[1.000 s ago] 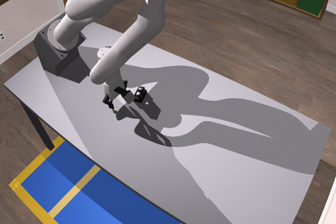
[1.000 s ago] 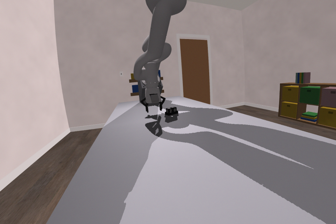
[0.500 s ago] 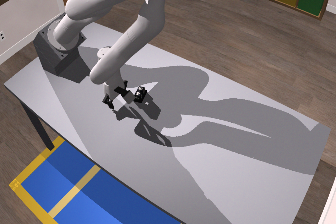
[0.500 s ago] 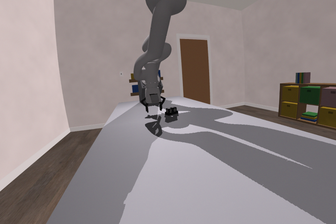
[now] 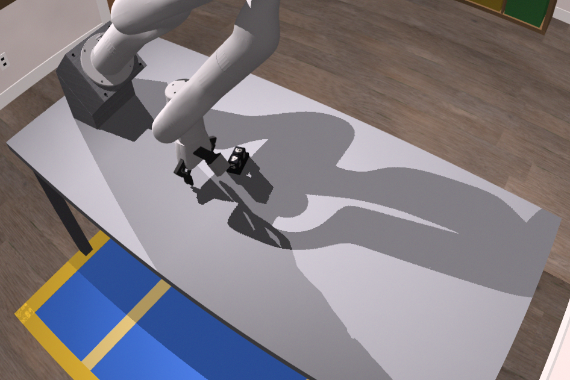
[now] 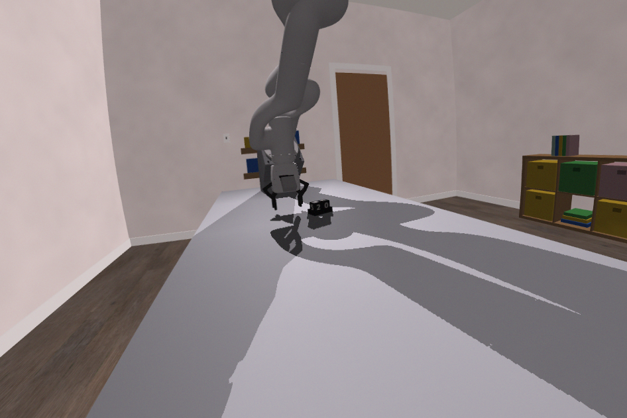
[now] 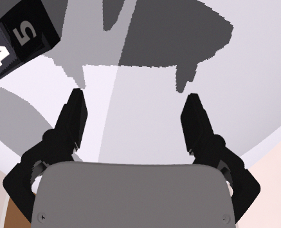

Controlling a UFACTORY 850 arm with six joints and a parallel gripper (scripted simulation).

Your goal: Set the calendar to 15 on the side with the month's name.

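The black number cube lies 5 cm ahead of my hand and 10 cm to the left of it. The rest, counted from my hand: black tray: 4 cm ahead, 11 cm to the left, 2 cm below.
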